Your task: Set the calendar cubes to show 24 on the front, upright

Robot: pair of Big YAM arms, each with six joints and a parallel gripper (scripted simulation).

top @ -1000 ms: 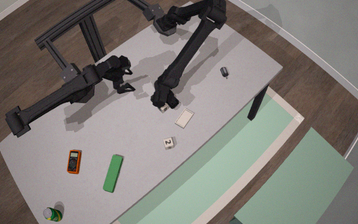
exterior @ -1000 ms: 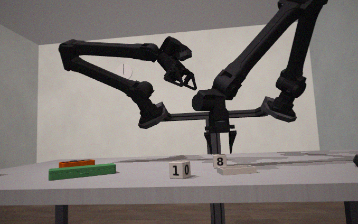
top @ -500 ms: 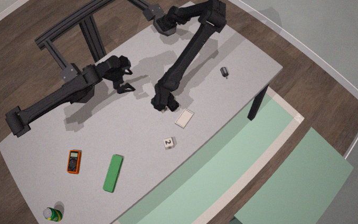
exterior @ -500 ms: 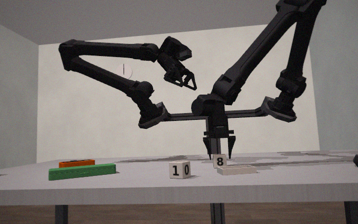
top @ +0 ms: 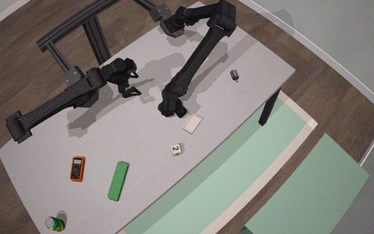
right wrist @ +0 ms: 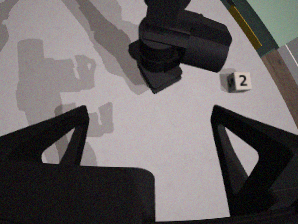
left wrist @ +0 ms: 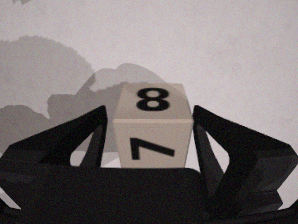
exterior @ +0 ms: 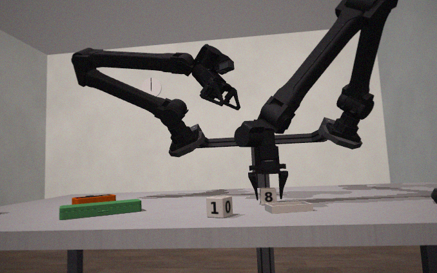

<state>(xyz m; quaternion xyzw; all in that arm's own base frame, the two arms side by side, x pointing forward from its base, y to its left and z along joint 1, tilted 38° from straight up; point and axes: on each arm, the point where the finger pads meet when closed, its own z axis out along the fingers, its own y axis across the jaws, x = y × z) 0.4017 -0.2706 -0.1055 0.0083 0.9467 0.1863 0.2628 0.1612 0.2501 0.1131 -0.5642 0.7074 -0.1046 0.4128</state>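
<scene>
My left hand is 12 cm short of the calendar tray, 3 cm to the right of it and 1 cm above it. The rest, counted from my left hand: green box 9 cm ahead, 45 cm to the right, 1 cm below; dark object 9 cm ahead, 41 cm to the left.
</scene>
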